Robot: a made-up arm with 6 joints.
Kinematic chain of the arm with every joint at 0, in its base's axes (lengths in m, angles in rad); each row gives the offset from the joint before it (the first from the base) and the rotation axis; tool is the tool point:
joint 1: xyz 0 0 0.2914 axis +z
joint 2: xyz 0 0 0 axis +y
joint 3: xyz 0 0 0.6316 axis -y
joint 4: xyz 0 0 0 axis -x
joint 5: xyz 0.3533 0 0 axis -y
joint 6: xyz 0 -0.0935 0 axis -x
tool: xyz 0 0 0
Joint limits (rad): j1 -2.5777..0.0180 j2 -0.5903..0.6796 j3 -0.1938..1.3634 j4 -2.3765..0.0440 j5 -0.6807..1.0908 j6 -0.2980..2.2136
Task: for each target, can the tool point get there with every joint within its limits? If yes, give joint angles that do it. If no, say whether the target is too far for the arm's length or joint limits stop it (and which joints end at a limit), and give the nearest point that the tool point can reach.
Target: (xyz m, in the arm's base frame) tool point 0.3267 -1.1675 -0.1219
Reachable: no: too far | nearest point 0.1729 -0.6179 0.5112 | short by 0.852 m
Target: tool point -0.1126 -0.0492 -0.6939
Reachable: no: joint limits stop it (at a limit: joint 1, joint 2, joint 3) | nearest point -0.4675 -0.2939 0.4518 | short by 1.224 m
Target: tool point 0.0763 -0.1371 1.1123
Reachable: yes | joints -0.5760 -0.2442 0.5383 -0.6675 0.4183 0.1697
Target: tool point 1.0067 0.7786 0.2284
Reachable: no: too far | nearest point 0.6641 0.0794 0.5441 | short by 0.840 m
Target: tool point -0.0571 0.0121 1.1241
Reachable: yes | joints -2.0190 -0.3997 0.5761 -0.9194 0.2121 1.2028
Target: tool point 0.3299 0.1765 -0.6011
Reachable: no: joint limits stop it (at a limit: joint 1, joint 2, joint 3) | nearest point 0.5529 0.0267 0.4528 | short by 1.088 m
